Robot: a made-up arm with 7 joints. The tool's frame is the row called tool. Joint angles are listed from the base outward. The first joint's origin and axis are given. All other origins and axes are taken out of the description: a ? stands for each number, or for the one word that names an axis. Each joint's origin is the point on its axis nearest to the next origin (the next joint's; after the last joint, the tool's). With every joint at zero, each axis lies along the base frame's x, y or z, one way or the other. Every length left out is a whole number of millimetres.
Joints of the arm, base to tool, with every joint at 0 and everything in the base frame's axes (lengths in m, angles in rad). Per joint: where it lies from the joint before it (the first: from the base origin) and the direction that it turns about. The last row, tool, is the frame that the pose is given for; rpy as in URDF.
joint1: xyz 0 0 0.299 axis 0 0 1
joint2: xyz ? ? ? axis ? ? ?
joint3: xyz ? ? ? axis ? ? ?
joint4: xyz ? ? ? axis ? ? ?
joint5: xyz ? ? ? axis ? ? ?
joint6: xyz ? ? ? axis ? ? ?
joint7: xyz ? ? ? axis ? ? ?
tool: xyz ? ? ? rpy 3.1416 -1.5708 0
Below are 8 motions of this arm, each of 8 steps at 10 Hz.
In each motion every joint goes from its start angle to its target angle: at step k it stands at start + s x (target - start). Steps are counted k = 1, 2, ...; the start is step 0. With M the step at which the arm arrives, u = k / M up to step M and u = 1 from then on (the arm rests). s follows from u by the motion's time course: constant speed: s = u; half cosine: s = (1 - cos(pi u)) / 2; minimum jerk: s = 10 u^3 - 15 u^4 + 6 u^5.
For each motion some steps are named. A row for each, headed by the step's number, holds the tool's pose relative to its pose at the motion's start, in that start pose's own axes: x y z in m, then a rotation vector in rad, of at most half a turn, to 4 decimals.
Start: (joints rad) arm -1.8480 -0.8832 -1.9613 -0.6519 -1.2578 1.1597 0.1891
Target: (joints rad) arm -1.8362 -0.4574 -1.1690 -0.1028 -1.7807 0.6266 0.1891
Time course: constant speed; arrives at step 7
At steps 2, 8:
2: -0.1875 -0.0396 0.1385 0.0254 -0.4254 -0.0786
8: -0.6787 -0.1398 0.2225 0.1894 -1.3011 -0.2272

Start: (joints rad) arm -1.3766 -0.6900 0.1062 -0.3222 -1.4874 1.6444 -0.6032
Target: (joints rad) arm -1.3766 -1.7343 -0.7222 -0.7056 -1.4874 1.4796 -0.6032
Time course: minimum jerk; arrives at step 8
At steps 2, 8:
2: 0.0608 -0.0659 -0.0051 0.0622 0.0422 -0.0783
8: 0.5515 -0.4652 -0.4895 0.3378 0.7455 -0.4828

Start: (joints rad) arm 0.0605 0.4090 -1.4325 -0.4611 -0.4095 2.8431 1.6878
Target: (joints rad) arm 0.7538 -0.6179 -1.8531 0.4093 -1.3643 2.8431 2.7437
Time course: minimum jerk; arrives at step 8
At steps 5, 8:
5: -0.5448 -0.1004 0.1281 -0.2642 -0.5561 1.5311
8: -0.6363 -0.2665 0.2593 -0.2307 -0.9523 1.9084

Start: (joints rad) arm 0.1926 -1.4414 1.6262 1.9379 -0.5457 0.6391 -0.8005
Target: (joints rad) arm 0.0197 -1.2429 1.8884 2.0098 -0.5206 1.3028 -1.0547
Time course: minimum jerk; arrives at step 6
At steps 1, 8:
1: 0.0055 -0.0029 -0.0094 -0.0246 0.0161 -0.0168
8: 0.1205 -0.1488 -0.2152 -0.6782 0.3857 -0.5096

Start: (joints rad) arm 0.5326 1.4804 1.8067 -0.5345 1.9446 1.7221 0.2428
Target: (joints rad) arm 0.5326 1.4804 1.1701 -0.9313 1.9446 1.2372 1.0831
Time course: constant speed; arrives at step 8
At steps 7, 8:
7: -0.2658 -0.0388 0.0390 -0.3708 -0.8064 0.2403
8: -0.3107 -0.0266 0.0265 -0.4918 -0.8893 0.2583

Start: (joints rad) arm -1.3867 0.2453 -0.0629 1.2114 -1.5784 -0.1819 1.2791
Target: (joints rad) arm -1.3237 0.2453 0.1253 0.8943 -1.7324 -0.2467 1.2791
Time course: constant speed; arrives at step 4
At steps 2, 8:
2: 0.0889 0.0822 -0.0536 0.0715 0.0052 0.1632
8: 0.1674 0.1804 -0.0799 0.1293 -0.0198 0.3276

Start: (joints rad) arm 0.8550 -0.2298 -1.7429 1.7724 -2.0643 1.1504 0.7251
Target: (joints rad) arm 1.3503 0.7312 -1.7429 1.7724 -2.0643 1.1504 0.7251
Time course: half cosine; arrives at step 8
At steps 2, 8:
2: 0.0027 0.0296 -0.0150 0.0750 0.0574 0.1271
8: 0.0128 0.0710 -0.0468 0.6774 0.3692 0.7446

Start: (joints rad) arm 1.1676 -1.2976 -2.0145 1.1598 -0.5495 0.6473 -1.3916
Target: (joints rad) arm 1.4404 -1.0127 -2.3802 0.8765 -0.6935 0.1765 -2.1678
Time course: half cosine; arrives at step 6
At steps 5, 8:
5: -0.4405 -0.1144 0.0106 0.4286 -0.0822 -0.2458
8: -0.4668 -0.1309 0.0133 0.4649 -0.0677 -0.2626

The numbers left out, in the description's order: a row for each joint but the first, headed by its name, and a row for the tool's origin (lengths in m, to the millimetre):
joint2: xyz 0 -0.046 0, axis 0 -1 0
joint3: xyz 0 0 0.333, axis 0 0 1
joint4: xyz 0.018 0.062 0, axis 0 1 0
joint5: xyz -0.029 0 0.506, axis 0 0 1
joint6: xyz 0 -0.148 0, axis 0 -1 0
joint7: xyz 0.023 0 0.169, axis 1 0 0
tool: xyz 0 0 0

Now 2 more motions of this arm.
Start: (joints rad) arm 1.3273 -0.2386 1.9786 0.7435 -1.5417 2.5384 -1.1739
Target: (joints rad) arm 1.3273 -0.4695 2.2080 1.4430 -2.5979 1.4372 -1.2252
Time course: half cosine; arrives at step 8
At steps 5, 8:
5: 0.2498 -0.1056 0.1159 0.7318 0.3538 -0.2587
8: 0.3868 -0.1122 0.1152 0.8710 0.4481 -0.5405

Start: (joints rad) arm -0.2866 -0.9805 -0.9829 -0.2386 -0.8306 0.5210 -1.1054
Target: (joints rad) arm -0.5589 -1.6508 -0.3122 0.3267 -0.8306 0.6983 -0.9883
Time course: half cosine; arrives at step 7
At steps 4, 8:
4: 0.3986 -0.4420 0.1260 0.5605 0.4370 -0.2854
8: 0.5448 -0.8164 0.0236 0.9918 0.6785 -0.4365

